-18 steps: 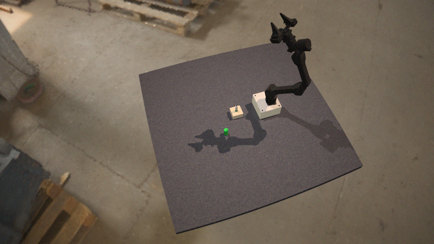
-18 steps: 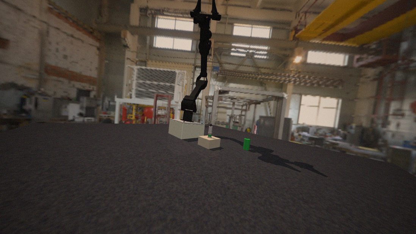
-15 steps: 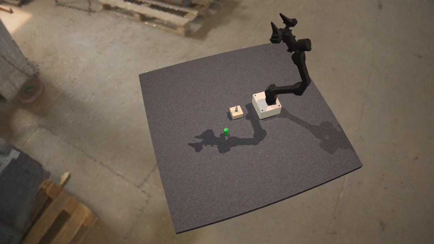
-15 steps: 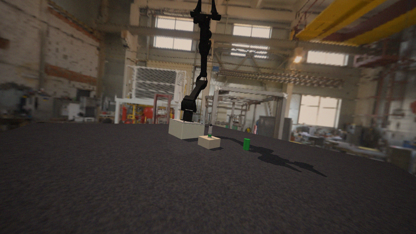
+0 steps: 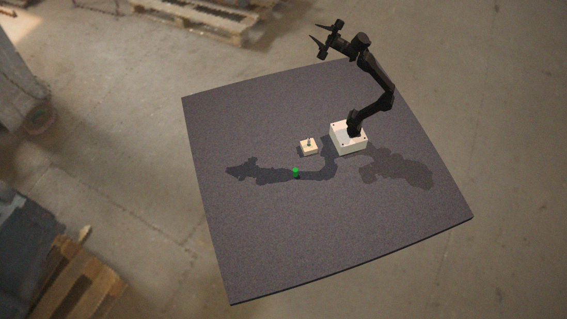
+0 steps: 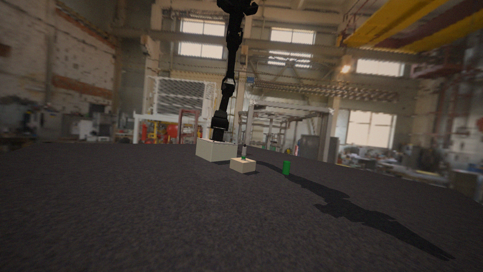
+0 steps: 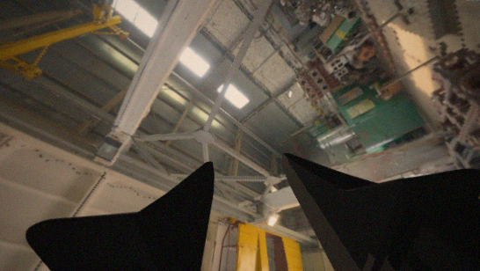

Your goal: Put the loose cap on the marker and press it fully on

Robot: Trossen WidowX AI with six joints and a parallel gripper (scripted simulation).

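My gripper tip is 11 cm short of the green cap, 23 cm to the right of it and 70 cm above it. Also, from my gripper tip: beige holder block: 1 cm ahead, 8 cm to the left, 71 cm below.
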